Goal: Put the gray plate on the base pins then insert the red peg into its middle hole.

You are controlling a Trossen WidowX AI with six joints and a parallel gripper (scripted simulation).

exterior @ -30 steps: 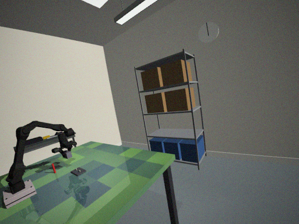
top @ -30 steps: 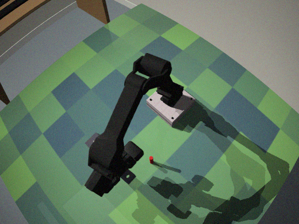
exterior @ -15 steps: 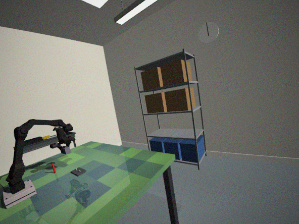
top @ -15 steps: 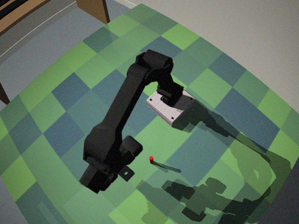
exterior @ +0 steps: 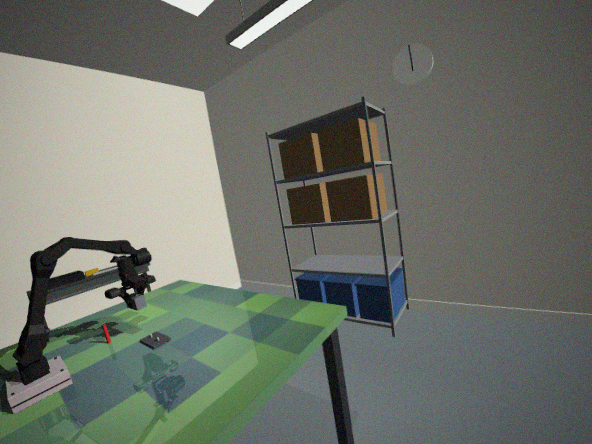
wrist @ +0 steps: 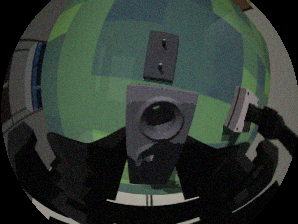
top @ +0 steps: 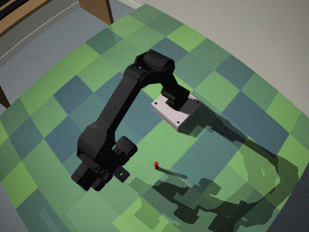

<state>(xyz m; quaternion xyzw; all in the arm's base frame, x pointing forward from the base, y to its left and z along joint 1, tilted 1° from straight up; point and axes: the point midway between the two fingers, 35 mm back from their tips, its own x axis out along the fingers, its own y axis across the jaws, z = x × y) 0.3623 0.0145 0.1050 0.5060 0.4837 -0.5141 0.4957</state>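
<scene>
Now: gripper tip 20 mm past the base, 120 mm to the left of it and 120 mm above it. From my gripper tip the other things lie so: gray plate (30 mm above); then red peg (110 mm behind, 80 mm to the left, 80 mm below).
</scene>
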